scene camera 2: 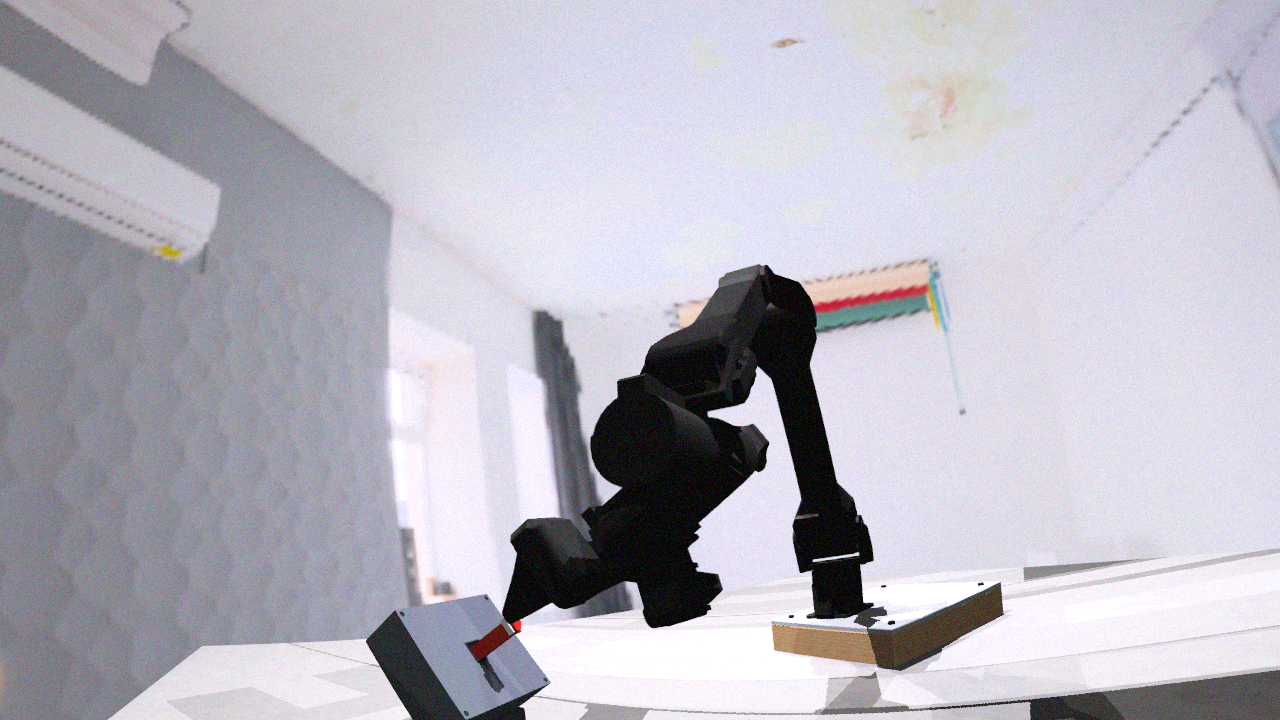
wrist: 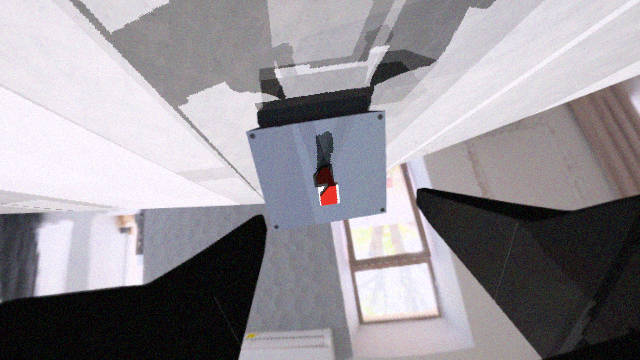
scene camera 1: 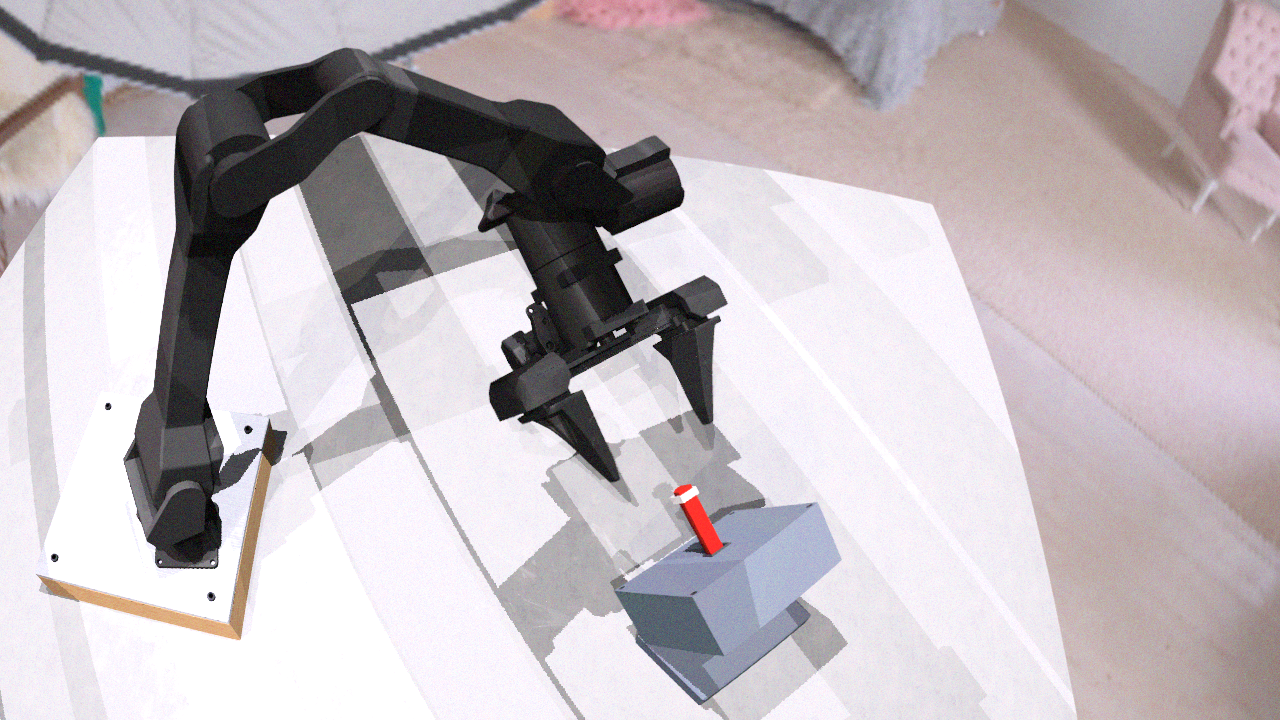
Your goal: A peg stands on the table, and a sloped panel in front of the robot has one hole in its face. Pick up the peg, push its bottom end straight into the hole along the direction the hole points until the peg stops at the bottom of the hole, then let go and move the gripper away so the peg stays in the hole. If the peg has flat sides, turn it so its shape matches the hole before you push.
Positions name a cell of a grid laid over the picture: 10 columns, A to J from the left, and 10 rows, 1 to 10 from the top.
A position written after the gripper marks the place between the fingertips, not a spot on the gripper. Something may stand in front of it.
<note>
The gripper (scene camera 1: F7) is open and holds nothing. Further things: a red peg (scene camera 2: D9) and a grey-blue sloped panel (scene camera 1: G8).
The gripper also shows in scene camera 2 (scene camera 2: E9) and in the wrist view (wrist: F6). The grey-blue sloped panel is seen too in the wrist view (wrist: E5).
</note>
